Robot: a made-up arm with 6 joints.
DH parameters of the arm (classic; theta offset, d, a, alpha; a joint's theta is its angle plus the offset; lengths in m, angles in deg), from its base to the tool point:
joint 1: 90 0.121 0.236 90
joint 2: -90 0.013 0.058 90
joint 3: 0 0.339 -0.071 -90
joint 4: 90 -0.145 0.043 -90
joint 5: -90 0.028 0.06 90
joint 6: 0 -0.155 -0.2 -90
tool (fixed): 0 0.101 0 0
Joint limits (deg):
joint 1: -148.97..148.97
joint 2: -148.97..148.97
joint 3: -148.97..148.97
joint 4: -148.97..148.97
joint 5: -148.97..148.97
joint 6: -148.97..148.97
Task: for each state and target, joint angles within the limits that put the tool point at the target. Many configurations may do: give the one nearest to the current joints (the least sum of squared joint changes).
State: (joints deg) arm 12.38 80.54 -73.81 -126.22 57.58 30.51
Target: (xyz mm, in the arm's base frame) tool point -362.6 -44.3 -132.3
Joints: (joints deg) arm 34.55 87.49 -25.28 -123.63 46.96 -0.61
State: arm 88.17 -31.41 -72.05 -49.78 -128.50 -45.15
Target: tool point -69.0 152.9 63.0
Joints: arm 88.37 -12.61 -91.50 -60.00 -119.71 -23.72
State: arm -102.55 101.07 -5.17 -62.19 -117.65 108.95
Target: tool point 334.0 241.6 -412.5
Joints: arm -61.68 108.07 1.59 -59.52 -129.63 117.45
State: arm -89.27 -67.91 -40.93 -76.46 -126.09 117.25
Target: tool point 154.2 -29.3 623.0
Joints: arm -87.04 -84.88 -39.73 -73.50 -123.12 90.58
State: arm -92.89 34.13 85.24 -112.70 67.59 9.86
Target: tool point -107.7 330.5 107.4
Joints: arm -84.83 -12.18 36.47 -98.38 91.49 29.50
